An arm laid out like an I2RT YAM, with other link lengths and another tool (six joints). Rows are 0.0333 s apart.
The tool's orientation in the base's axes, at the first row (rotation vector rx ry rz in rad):
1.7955 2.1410 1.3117
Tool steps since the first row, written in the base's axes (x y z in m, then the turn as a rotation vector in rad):
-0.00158 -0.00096 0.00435 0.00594 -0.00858 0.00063
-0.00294 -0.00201 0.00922 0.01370 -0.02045 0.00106
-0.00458 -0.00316 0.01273 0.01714 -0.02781 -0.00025
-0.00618 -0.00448 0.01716 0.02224 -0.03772 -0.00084
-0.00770 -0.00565 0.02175 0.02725 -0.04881 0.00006
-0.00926 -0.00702 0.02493 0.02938 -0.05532 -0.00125
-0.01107 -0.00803 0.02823 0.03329 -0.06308 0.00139
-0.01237 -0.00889 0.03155 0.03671 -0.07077 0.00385
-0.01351 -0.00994 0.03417 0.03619 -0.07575 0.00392
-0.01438 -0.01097 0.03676 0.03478 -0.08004 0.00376
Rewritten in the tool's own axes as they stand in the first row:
0.00170 0.00150 -0.00415 -0.00875 0.00536 -0.00202
0.00348 0.00350 -0.00856 -0.02090 0.01214 -0.00478
0.00466 0.00443 -0.01231 -0.02871 0.01430 -0.00622
0.00610 0.00598 -0.01673 -0.03884 0.01829 -0.00865
0.00771 0.00768 -0.02111 -0.04925 0.02318 -0.01274
0.00853 0.00849 -0.02473 -0.05593 0.02428 -0.01440
0.00978 0.00916 -0.02836 -0.06243 0.02927 -0.01832
0.01100 0.01023 -0.03165 -0.06879 0.03376 -0.02236
0.01169 0.01101 -0.03451 -0.07272 0.03358 -0.02545
0.01230 0.01197 -0.03720 -0.07589 0.03253 -0.02849

